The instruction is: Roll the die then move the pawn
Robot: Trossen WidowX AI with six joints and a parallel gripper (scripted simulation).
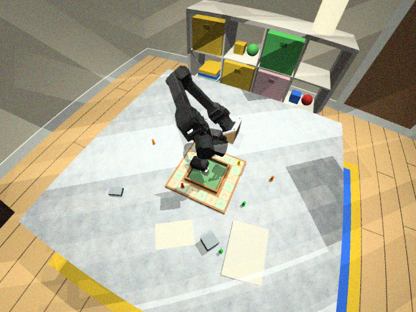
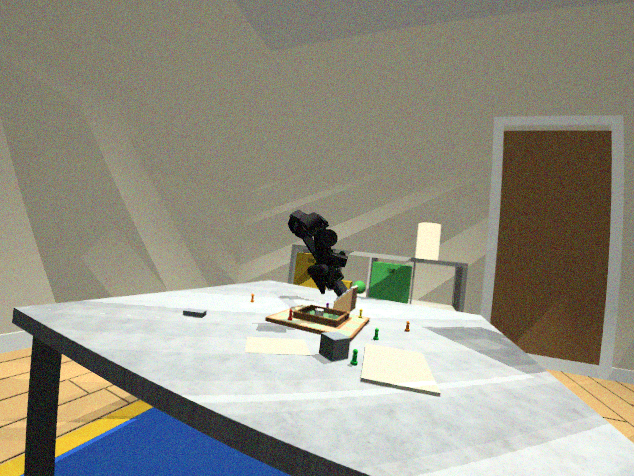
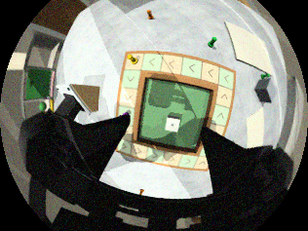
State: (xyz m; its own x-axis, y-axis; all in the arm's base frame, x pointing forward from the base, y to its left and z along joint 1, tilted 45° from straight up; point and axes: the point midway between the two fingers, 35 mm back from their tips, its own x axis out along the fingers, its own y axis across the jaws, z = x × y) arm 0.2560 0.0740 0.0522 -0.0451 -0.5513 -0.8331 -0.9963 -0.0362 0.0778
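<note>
Now: the red pawn 13 cm ahead of my gripper tip, 8 cm below it and 7 cm to the right of it. Round my gripper tip: green tray 10 cm below, 1 cm ahead; yellow pawn 10 cm to the left, 10 cm behind, 8 cm below; white die 8 cm below, 2 cm to the right, 1 cm ahead.
</note>
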